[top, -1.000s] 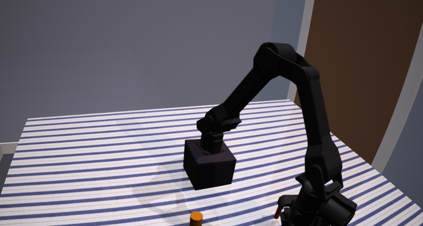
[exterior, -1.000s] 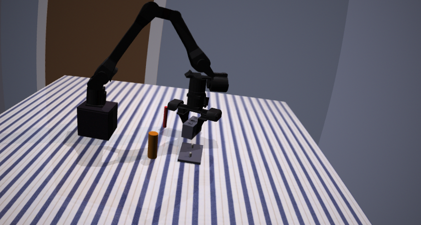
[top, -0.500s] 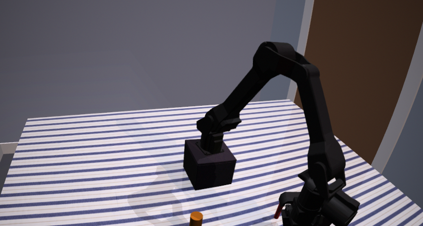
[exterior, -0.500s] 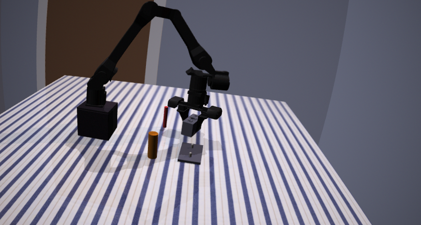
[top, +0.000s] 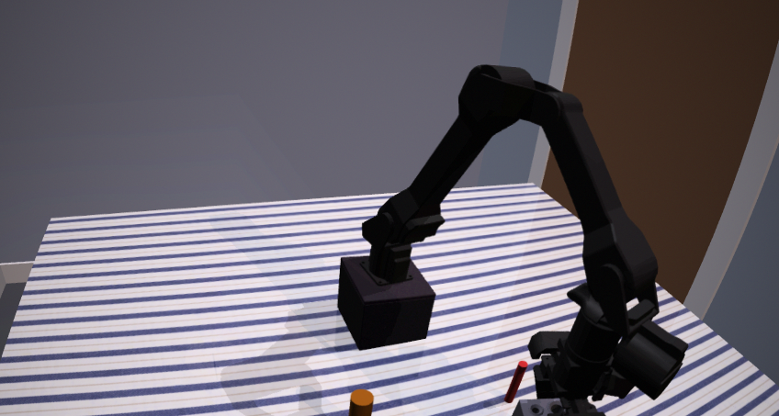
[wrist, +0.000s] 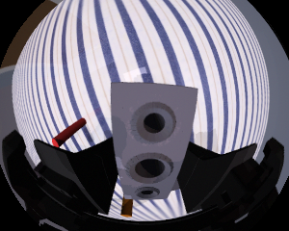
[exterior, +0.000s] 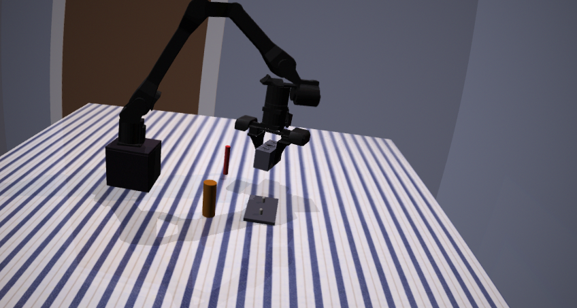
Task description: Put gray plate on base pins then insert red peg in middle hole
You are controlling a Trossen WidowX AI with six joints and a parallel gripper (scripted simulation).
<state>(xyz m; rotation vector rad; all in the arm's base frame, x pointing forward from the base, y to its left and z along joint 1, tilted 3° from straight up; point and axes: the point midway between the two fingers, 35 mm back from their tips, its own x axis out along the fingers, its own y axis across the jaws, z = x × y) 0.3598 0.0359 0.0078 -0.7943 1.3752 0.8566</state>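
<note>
Right now my gripper tip is 16 cm to the left of the flat base, 5 cm above it and 3 cm past it. From my gripper tip the other things lie so: red peg (10 cm behind, 4 cm to the left, 2 cm below); orange cylinder (19 cm to the right, 15 cm behind, 2 cm below); gray plate (3 cm above).
</note>
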